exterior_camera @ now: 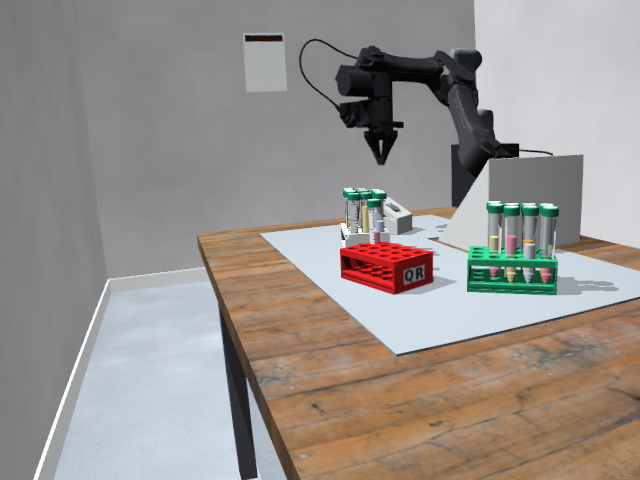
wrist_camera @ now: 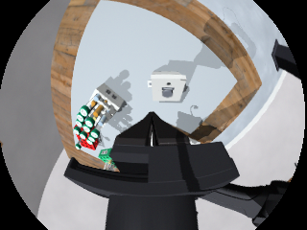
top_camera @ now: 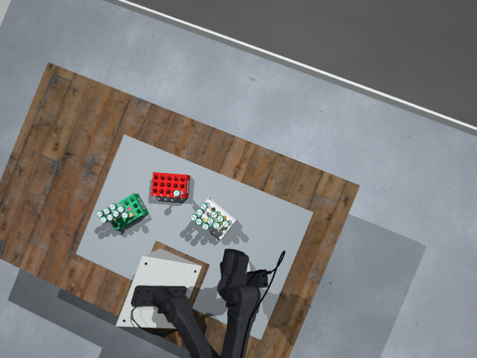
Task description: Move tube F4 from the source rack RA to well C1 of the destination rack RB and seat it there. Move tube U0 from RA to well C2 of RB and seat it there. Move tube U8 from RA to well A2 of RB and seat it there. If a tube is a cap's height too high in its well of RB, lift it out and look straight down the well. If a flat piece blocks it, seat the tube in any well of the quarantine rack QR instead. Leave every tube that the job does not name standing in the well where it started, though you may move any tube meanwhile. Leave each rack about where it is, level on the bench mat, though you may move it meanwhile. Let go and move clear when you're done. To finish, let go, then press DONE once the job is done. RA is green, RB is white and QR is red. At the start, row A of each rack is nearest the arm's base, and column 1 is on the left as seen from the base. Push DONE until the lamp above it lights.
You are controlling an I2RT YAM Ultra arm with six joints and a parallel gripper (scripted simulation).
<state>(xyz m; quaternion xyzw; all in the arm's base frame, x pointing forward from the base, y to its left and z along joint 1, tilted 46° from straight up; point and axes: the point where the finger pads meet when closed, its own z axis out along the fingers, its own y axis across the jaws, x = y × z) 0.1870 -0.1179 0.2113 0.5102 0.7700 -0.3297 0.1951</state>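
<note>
Now: the DONE button 12 cm below my hand and 3 cm behind it. From my hand the other things lie so: tube 19 cm to the left, 12 cm ahead, 10 cm below; tube with yellow filling 18 cm to the left, 14 cm ahead, 10 cm below; white rack RB 14 cm to the left, 14 cm below, 12 cm ahead.
</note>
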